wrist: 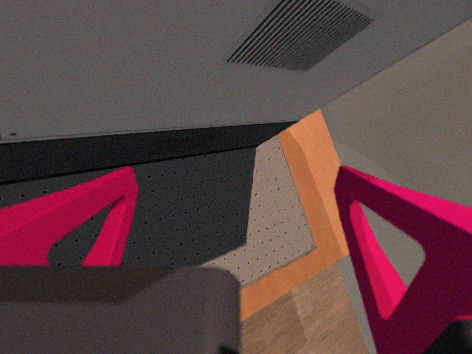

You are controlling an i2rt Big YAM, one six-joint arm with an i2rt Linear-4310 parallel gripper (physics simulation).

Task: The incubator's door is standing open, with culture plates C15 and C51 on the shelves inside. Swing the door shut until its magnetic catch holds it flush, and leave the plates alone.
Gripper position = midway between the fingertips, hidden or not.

Note:
In view: my gripper [235, 177] and an incubator [92, 92].

